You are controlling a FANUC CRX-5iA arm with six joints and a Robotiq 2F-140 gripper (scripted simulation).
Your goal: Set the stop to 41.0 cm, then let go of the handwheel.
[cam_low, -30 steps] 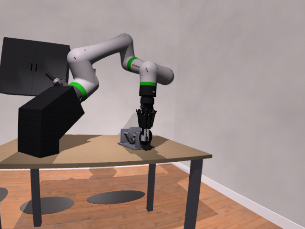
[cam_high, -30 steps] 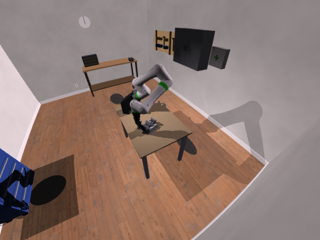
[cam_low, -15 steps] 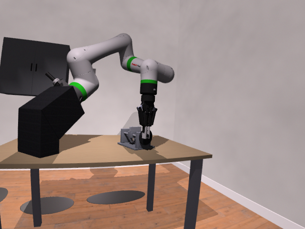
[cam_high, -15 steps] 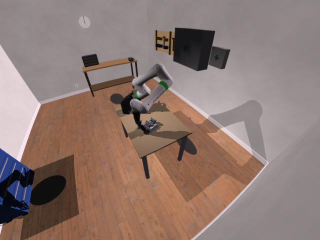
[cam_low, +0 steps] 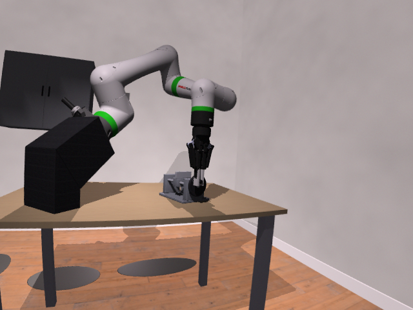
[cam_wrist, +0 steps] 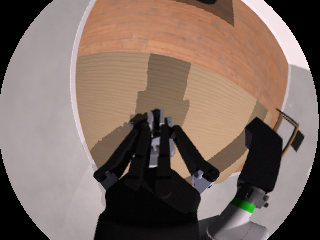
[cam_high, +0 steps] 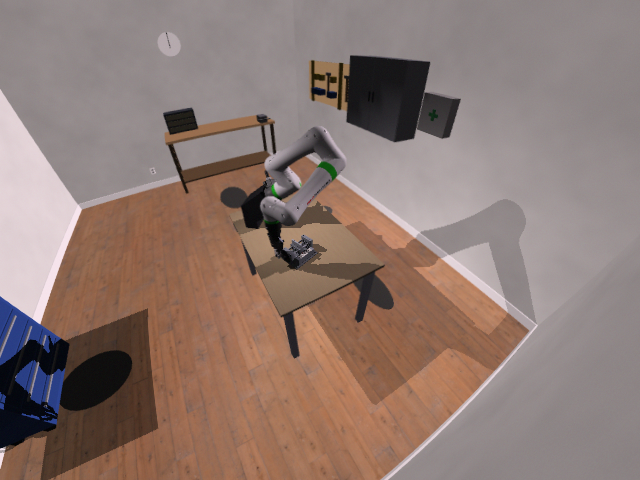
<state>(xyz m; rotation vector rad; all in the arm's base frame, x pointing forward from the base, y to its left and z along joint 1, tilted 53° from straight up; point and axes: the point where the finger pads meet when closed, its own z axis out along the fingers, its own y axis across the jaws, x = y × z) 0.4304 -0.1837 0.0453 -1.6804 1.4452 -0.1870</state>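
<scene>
Now: hand 2 cm to the right of the black handwheel and 2 cm above it. Round my hand: grey stop: 14 cm to the left, 2 cm below, 2 cm behind.
</scene>
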